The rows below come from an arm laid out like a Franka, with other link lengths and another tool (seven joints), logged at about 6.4 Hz.
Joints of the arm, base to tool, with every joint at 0 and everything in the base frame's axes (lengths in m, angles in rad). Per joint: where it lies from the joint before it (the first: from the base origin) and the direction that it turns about. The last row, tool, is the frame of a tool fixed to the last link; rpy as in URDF.
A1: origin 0.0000 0.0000 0.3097 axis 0 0 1
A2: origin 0.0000 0.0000 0.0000 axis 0 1 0
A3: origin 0.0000 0.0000 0.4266 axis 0 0 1
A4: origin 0.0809 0.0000 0.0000 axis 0 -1 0
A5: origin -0.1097 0.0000 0.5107 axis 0 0 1
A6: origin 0.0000 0.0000 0.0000 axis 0 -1 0
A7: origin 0.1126 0.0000 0.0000 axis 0 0 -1
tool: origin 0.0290 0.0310 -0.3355 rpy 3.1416 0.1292 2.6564
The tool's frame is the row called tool.
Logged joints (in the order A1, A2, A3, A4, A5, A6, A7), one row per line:
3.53, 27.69, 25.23, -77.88, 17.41, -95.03, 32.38
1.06, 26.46, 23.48, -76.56, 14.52, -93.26, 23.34
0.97, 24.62, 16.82, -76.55, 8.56, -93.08, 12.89
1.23, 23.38, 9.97, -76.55, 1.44, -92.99, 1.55
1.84, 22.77, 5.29, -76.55, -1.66, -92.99, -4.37
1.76, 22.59, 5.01, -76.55, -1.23, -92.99, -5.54
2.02, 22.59, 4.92, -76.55, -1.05, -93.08, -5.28
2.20, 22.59, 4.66, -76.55, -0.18, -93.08, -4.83
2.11, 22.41, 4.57, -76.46, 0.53, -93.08, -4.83
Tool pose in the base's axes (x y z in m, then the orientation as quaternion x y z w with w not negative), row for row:
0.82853, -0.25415, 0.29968, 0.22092, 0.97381, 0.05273, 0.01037
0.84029, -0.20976, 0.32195, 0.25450, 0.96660, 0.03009, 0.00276
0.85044, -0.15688, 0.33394, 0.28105, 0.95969, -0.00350, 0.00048
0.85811, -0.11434, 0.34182, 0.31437, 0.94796, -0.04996, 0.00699
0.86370, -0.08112, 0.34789, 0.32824, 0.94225, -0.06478, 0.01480
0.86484, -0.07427, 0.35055, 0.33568, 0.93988, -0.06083, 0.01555
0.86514, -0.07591, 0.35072, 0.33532, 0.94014, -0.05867, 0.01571
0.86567, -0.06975, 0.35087, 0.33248, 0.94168, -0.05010, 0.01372
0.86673, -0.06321, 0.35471, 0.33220, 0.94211, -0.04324, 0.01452
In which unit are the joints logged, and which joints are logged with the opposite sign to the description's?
The joints are logged in degrees. Opposite sign: A1, A3, A6, A7.
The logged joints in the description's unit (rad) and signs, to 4 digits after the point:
-0.0616, 0.4833, -0.4403, -1.3593, 0.3039, 1.6586, -0.5651
-0.0185, 0.4618, -0.4098, -1.3362, 0.2534, 1.6277, -0.4074
-0.0169, 0.4297, -0.2936, -1.3360, 0.1494, 1.6246, -0.2250
-0.0215, 0.4081, -0.1740, -1.3360, 0.0251, 1.6230, -0.0271
-0.0321, 0.3974, -0.0923, -1.3360, -0.0290, 1.6230, 0.0763
-0.0307, 0.3943, -0.0874, -1.3360, -0.0215, 1.6230, 0.0967
-0.0353, 0.3943, -0.0859, -1.3360, -0.0183, 1.6246, 0.0922
-0.0384, 0.3943, -0.0813, -1.3360, -0.0031, 1.6246, 0.0843
-0.0368, 0.3911, -0.0798, -1.3345, 0.0093, 1.6246, 0.0843

